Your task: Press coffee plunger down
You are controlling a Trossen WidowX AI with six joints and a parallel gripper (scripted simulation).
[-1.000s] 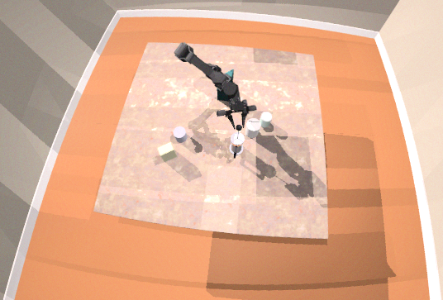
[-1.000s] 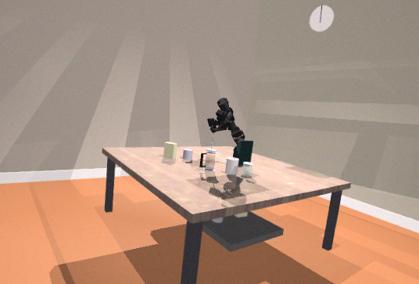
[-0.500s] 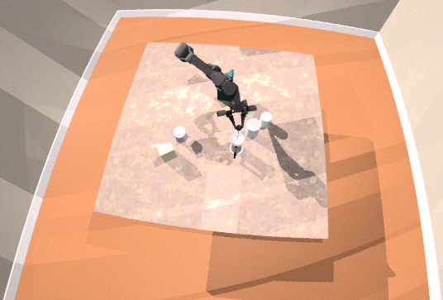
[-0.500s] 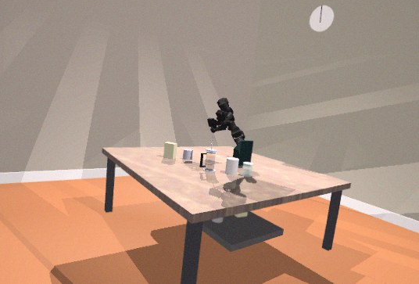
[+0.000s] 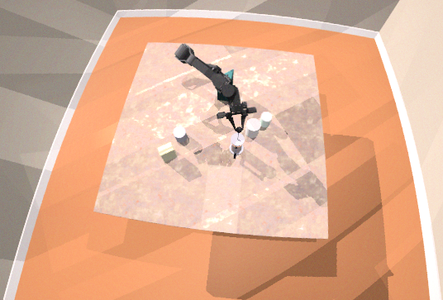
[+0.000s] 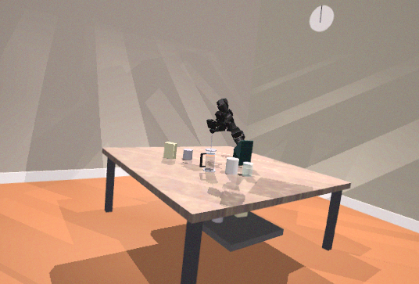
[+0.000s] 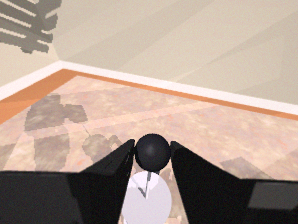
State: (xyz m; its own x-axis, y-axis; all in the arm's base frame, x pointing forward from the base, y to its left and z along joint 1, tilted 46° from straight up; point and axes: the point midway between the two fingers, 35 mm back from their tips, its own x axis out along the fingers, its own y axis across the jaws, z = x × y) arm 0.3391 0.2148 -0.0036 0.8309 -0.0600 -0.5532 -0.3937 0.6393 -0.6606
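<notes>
The coffee press lies 130 mm below my gripper tip and 10 mm ahead of it. From my gripper tip the other things lie so: pale glass cup (220 mm below, 220 mm behind, 130 mm to the left).
</notes>
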